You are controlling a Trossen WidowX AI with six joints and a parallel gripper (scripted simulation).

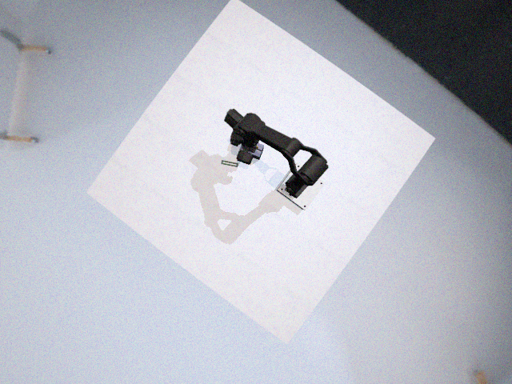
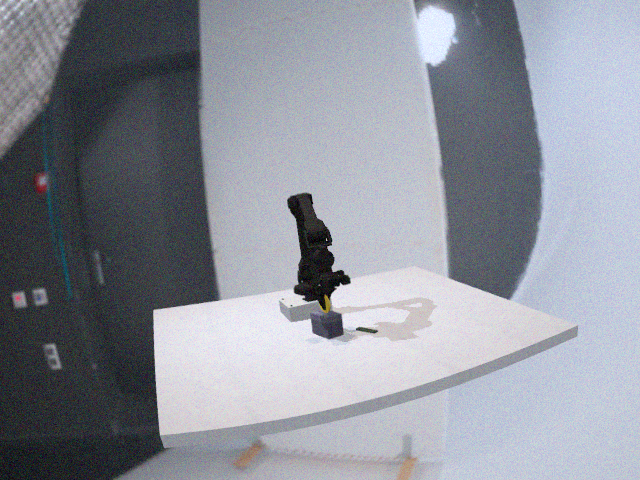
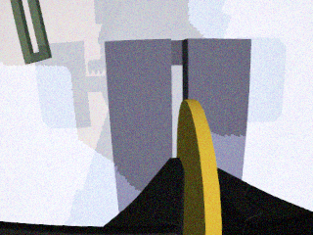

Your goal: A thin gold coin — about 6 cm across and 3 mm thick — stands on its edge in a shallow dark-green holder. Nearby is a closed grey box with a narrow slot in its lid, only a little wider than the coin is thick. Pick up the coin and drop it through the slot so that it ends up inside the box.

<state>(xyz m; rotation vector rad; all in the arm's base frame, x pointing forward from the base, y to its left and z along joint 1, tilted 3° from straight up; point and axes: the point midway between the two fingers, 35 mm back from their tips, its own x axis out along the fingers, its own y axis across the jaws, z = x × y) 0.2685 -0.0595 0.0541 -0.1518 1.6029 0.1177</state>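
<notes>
Now: gripper tip 2 cm below the gold coin.
</notes>
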